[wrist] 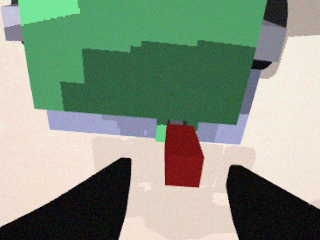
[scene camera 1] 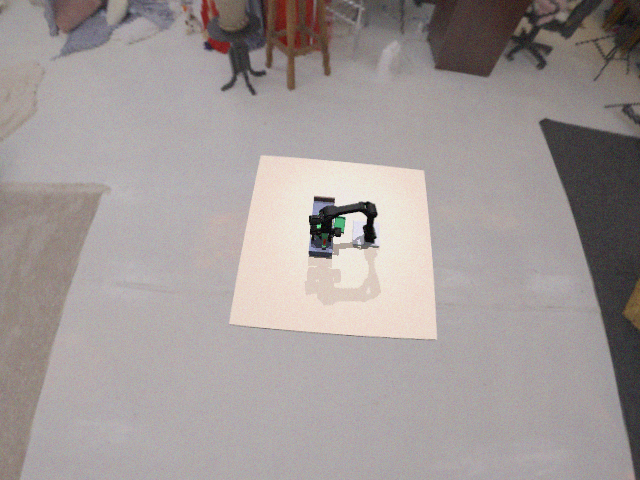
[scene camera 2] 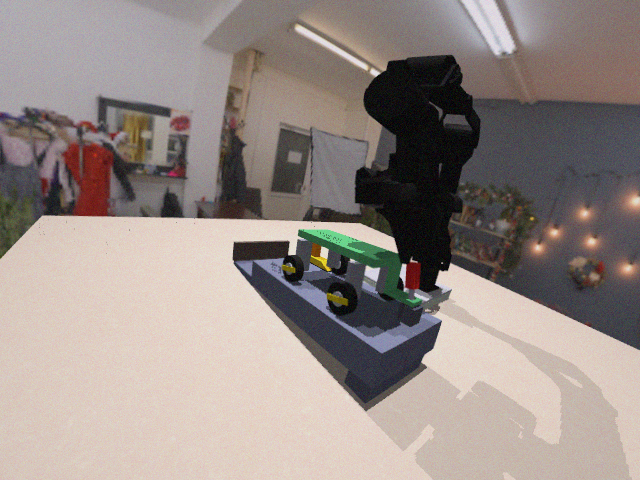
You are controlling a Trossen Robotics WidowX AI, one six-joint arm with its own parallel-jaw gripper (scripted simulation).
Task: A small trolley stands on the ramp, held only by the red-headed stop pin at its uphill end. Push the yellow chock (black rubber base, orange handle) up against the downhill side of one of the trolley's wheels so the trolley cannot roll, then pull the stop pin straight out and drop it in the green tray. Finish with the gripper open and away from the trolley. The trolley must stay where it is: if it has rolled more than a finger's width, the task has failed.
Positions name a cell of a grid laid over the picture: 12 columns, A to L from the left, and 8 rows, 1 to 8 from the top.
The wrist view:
gripper: G6
green-decked trolley: H3
red-headed stop pin: G6
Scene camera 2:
gripper: H5
green-decked trolley: G5
dark end block: E5
